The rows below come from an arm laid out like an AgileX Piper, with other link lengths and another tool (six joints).
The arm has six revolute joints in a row. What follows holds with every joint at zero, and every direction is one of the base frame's.
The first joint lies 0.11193 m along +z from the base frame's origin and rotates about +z.
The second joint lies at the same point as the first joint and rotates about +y.
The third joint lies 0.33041 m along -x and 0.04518 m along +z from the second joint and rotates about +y.
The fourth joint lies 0.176 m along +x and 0.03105 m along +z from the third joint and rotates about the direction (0.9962, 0, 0.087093).
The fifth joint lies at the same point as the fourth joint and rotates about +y.
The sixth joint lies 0.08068 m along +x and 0.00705 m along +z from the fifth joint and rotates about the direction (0.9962, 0, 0.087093).
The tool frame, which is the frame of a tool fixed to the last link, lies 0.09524 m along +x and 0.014 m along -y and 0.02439 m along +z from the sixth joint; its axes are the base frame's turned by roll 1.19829, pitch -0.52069 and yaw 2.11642 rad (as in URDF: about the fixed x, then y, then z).
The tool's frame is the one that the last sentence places.
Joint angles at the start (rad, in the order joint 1, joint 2, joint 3, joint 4, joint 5, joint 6):
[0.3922 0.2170 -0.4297 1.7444 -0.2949 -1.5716]
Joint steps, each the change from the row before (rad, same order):
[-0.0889 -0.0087 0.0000 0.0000 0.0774 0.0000]
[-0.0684 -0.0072 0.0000 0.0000 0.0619 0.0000]
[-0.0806 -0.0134 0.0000 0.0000 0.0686 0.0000]
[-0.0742 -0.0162 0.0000 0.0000 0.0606 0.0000]
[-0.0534 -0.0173 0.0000 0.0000 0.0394 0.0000]
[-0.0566 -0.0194 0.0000 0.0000 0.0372 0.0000]
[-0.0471 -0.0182 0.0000 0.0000 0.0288 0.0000]
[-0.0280 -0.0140 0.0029 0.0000 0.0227 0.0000]
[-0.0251 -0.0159 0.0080 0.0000 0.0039 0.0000]
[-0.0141 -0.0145 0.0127 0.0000 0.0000 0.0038]
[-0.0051 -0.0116 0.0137 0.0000 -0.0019 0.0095]
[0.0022 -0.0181 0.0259 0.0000 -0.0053 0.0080]
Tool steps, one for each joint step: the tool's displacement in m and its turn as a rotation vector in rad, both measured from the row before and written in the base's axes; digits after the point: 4 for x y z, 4 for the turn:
[-0.0076 0.0099 0.0036 -0.0139 -0.0285 -0.0162]
[-0.0054 0.0086 0.0027 -0.0133 -0.0222 -0.0104]
[-0.0067 0.0098 0.0029 -0.0161 -0.0289 -0.0165]
[-0.0063 0.0092 0.0024 -0.0165 -0.0288 -0.0179]
[-0.0054 0.0063 0.0014 -0.0121 -0.0248 -0.0170]
[-0.0056 0.0065 0.0012 -0.0134 -0.0258 -0.0225]
[-0.0048 0.0055 0.0008 -0.0120 -0.0226 -0.0209]
[-0.0030 0.0045 -0.0004 -0.0102 -0.0142 -0.0075]
[-0.0025 0.0013 -0.0026 -0.0025 -0.0083 -0.0216]
[-0.0013 0.0003 -0.0042 0.0032 -0.0019 -0.0125]
[-0.0003 -0.0003 -0.0046 0.0097 0.0020 -0.0028]
[0.0002 -0.0011 -0.0086 0.0106 0.0080 0.0008]

